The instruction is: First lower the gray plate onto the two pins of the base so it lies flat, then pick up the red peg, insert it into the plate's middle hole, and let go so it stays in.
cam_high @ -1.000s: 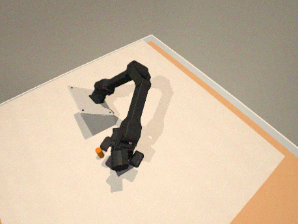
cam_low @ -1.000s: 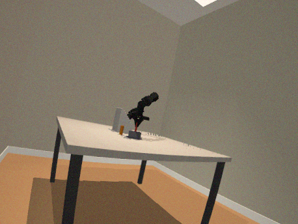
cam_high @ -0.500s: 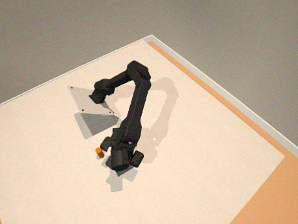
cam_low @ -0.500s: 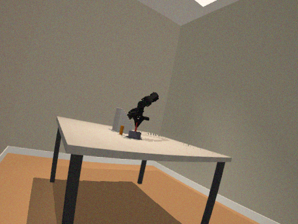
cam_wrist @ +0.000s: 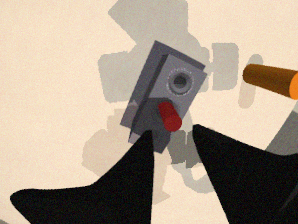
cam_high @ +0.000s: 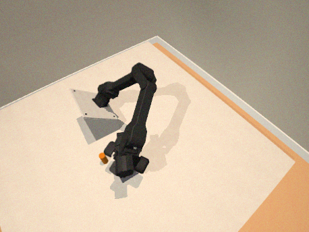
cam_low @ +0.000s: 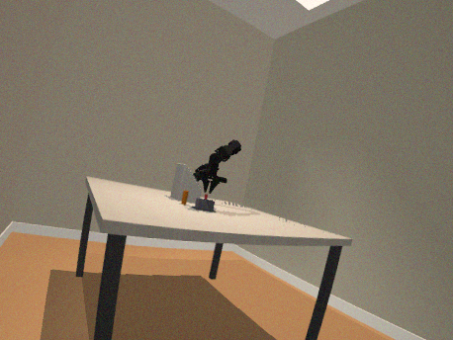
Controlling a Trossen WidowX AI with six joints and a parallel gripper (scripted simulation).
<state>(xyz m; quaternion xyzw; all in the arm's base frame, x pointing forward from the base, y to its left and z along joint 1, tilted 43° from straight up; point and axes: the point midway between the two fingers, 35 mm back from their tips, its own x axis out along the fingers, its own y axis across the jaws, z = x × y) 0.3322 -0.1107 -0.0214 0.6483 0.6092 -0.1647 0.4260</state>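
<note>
The red peg lies 40 mm below my gripper tip. Also, from my gripper tip: orange cylinder 120 mm behind, 60 mm to the right, 60 mm below; gray plate 50 mm below; base 90 mm below.
</note>
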